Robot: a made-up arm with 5 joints. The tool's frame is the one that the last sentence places. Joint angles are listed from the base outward.
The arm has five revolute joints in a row. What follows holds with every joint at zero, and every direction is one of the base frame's. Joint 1 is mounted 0.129 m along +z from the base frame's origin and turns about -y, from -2.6 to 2.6 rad. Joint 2 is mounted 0.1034 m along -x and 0.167 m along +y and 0.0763 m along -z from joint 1 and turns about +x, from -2.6 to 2.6 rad. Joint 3 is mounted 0.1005 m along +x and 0.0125 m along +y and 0.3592 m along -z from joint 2 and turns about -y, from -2.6 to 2.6 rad. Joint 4 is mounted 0.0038 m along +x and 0.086 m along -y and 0.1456 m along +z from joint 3 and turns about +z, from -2.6 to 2.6 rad. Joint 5 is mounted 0.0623 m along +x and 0.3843 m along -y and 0.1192 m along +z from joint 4 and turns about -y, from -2.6 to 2.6 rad. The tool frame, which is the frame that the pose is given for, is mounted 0.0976 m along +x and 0.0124 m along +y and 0.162 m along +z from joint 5; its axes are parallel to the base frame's.
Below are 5 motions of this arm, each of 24 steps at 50 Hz.
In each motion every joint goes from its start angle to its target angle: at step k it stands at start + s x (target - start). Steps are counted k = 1, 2, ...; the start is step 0. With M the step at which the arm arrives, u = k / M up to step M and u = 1 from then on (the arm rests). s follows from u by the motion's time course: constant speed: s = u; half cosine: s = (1 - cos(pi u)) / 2; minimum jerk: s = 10 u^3 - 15 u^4 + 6 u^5.
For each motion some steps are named. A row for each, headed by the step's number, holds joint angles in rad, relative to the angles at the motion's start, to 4 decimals.
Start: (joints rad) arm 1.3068 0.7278 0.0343 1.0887 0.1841
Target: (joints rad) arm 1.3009 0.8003 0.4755 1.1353 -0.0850
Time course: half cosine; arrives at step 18
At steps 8, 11, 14, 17, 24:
8: -0.0024 0.0300 0.1823 0.0193 -0.1112
11: -0.0040 0.0486 0.2960 0.0313 -0.1806
14: -0.0052 0.0640 0.3896 0.0411 -0.2376
17: -0.0059 0.0719 0.4378 0.0462 -0.2671
24: -0.0059 0.0725 0.4412 0.0466 -0.2691

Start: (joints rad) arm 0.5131 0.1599 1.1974 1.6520 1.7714
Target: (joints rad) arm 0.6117 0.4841 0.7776 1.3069 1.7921
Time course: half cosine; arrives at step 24
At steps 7, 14, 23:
7: 0.0193 0.0634 -0.0821 -0.0675 0.0040
14: 0.0621 0.2041 -0.2642 -0.2172 0.0130
23: 0.0982 0.3228 -0.4180 -0.3436 0.0206

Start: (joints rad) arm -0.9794 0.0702 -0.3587 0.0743 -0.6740
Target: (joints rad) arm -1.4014 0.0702 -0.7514 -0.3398 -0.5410
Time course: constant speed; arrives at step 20
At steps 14, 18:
14: -0.2954 0.0000 -0.2749 -0.2899 0.0931
18: -0.3798 0.0000 -0.3534 -0.3727 0.1197

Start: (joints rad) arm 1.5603 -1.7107 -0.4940 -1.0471 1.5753
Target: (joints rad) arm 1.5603 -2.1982 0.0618 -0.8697 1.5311
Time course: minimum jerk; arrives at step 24
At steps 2, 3, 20, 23, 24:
2: 0.0000 -0.0025 0.0028 0.0009 -0.0002
3: 0.0000 -0.0078 0.0089 0.0028 -0.0007
20: 0.0000 -0.4702 0.5361 0.1711 -0.0426
23: 0.0000 -0.4872 0.5554 0.1773 -0.0442
24: 0.0000 -0.4875 0.5558 0.1774 -0.0442

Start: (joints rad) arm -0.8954 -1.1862 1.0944 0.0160 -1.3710
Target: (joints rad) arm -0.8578 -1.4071 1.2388 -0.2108 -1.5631
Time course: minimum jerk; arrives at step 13
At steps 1, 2, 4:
1: 0.0002 -0.0009 0.0006 -0.0009 -0.0008
2: 0.0011 -0.0063 0.0041 -0.0065 -0.0055
4: 0.0065 -0.0383 0.0250 -0.0393 -0.0333

